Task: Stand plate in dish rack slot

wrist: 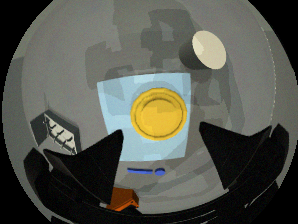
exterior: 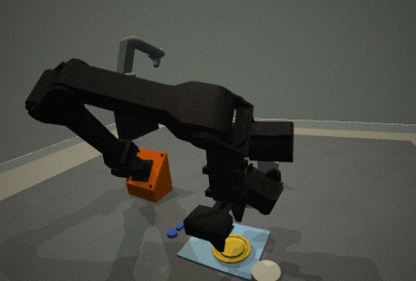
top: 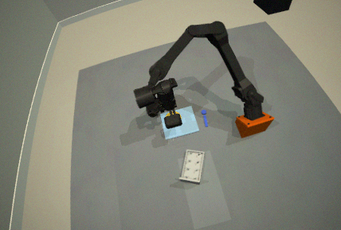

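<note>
The yellow plate is 3 cm below my gripper tip. From my gripper tip the other things lie so: white cup: 8 cm ahead, 6 cm to the right, 3 cm below; blue spoon: 14 cm behind, 5 cm below, 4 cm to the left; light blue mat: 5 cm below, 2 cm to the left, 2 cm behind.
</note>
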